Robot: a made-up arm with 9 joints. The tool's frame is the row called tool.
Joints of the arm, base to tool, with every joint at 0 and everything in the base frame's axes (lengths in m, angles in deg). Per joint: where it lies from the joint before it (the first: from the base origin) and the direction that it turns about. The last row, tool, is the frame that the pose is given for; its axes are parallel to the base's.
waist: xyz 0 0 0.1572 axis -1 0 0
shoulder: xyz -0.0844 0.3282 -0.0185 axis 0 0 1
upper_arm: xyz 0.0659 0.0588 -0.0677 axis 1 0 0
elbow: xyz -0.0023 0.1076 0.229 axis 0 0 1
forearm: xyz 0.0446 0.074 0.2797 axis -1 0 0
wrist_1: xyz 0.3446 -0.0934 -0.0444 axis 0 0 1
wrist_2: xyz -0.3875 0.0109 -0.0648 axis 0 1 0
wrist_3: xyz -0.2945 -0.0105 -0.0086 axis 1 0 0
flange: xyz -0.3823 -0.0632 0.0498 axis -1 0 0
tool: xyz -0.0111 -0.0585 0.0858
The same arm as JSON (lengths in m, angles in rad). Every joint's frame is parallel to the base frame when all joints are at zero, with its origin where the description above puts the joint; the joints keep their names.
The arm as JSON. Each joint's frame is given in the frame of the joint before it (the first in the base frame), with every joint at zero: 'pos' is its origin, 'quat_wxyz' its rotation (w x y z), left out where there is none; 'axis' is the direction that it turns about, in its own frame. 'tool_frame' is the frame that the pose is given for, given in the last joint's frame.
{"length_unit": "m", "angle_unit": "rad", "joints": [
  {"joint": "waist", "pos": [0.0, 0.0, 0.1572], "axis": [-1.0, 0.0, 0.0]},
  {"joint": "shoulder", "pos": [-0.0844, 0.3282, -0.0185], "axis": [0.0, 0.0, 1.0]},
  {"joint": "upper_arm", "pos": [0.0659, 0.0588, -0.0677], "axis": [1.0, 0.0, 0.0]},
  {"joint": "elbow", "pos": [-0.0023, 0.1076, 0.229], "axis": [0.0, 0.0, 1.0]},
  {"joint": "forearm", "pos": [0.0446, 0.074, 0.2797], "axis": [-1.0, 0.0, 0.0]},
  {"joint": "wrist_1", "pos": [0.3446, -0.0934, -0.0444], "axis": [0.0, 0.0, 1.0]},
  {"joint": "wrist_2", "pos": [-0.3875, 0.0109, -0.0648], "axis": [0.0, 1.0, 0.0]},
  {"joint": "wrist_3", "pos": [-0.2945, -0.0105, -0.0086], "axis": [1.0, 0.0, 0.0]},
  {"joint": "flange", "pos": [-0.3823, -0.0632, 0.0498], "axis": [-1.0, 0.0, 0.0]}
], "tool_frame": {"pos": [-0.0111, -0.0585, 0.0858]}}

